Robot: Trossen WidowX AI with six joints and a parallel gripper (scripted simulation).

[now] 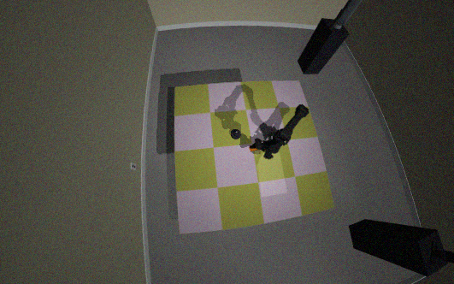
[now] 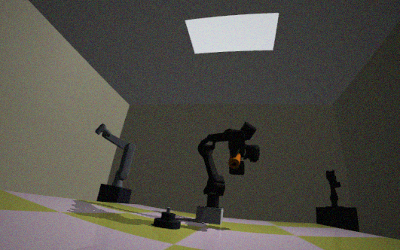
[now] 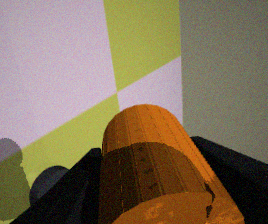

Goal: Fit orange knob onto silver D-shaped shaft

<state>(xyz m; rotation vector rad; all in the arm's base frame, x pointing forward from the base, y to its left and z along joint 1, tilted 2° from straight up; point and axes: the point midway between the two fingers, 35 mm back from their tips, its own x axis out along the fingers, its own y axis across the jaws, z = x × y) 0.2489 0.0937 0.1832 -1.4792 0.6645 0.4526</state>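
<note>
My gripper tip is 30 mm past the orange knob and 20 mm below it. From my gripper tip the other things lie so: round dark pedestal 50 mm ahead, 200 mm to the right, 210 mm below.
</note>
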